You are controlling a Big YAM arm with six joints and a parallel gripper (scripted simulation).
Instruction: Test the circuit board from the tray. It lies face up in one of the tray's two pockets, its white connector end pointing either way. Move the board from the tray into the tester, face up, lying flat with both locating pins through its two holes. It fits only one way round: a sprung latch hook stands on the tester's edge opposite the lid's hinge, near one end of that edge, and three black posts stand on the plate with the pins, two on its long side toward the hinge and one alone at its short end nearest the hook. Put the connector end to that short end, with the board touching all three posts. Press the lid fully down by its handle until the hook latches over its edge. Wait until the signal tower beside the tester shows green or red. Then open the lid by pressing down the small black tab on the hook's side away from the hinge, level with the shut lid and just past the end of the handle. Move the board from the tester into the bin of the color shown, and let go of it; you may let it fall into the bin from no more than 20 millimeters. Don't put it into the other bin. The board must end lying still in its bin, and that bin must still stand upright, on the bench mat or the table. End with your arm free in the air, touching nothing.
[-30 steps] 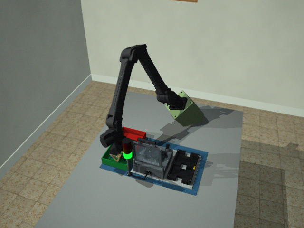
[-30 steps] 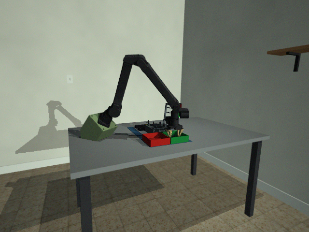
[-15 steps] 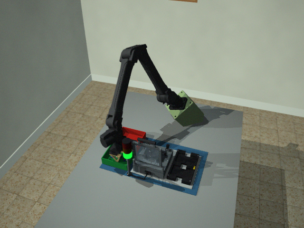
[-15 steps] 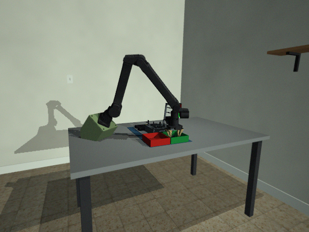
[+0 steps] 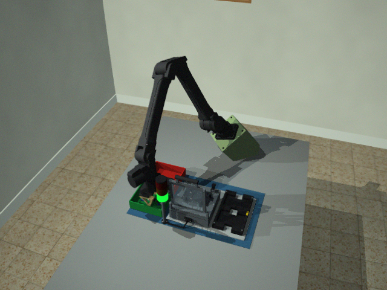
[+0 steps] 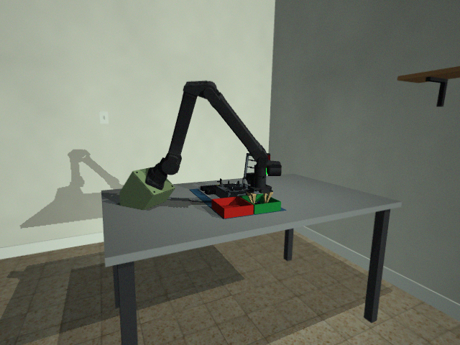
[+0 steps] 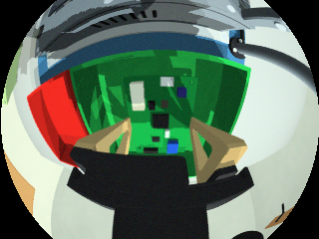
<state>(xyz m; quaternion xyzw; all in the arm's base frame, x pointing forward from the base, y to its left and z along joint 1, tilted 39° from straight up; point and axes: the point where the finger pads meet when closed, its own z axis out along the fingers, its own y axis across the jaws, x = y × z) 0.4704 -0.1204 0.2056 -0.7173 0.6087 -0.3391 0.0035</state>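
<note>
My gripper is now right at the green bin. Round my hand: tester plate (200 mm to the left, 50 mm behind, 50 mm above); green circuit board (right at my hand); red bin (150 mm behind, 10 mm to the right).
</note>
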